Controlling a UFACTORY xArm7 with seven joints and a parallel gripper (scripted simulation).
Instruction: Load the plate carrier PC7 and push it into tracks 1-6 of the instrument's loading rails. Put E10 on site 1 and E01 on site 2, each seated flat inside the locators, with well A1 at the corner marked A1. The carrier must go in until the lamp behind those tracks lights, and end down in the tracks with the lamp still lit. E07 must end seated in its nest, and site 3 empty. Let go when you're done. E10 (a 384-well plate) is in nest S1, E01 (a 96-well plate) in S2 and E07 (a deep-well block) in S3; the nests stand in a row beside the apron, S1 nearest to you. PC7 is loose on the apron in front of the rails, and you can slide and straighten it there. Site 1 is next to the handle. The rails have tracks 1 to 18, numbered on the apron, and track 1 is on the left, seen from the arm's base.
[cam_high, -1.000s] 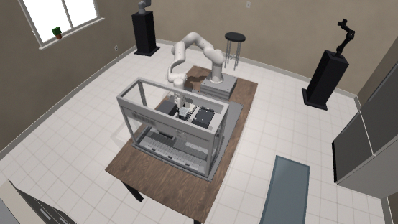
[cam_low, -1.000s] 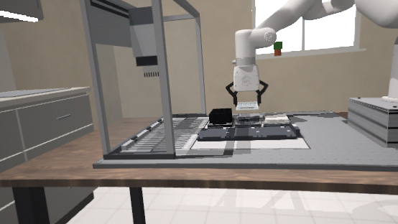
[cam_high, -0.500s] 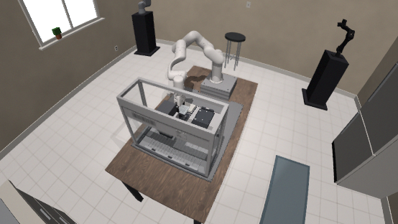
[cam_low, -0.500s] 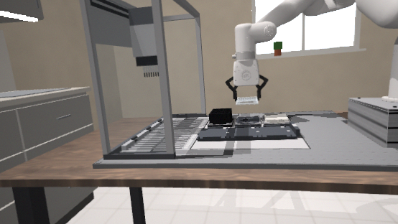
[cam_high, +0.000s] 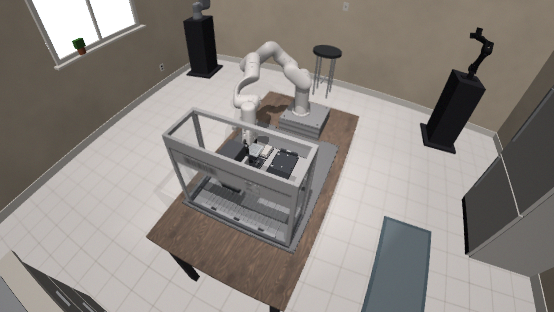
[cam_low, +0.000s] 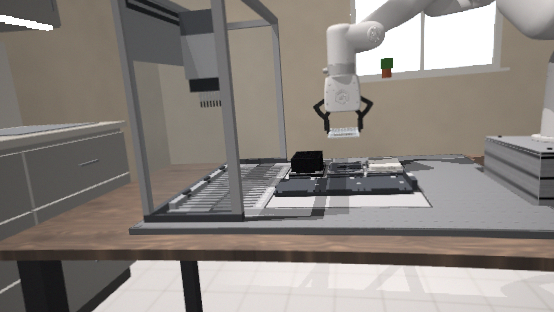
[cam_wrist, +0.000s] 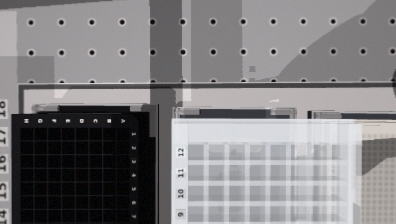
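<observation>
Now: the dark plate carrier PC7 18 cm to the left of my hand, 11 cm below it and 3 cm ahead of it. From my hand the other things lie so: A1 tag: 11 cm below, 6 cm to the left, 5 cm ahead; white 96-well plate E01: 1 cm below; nest S2: 12 cm below.
</observation>
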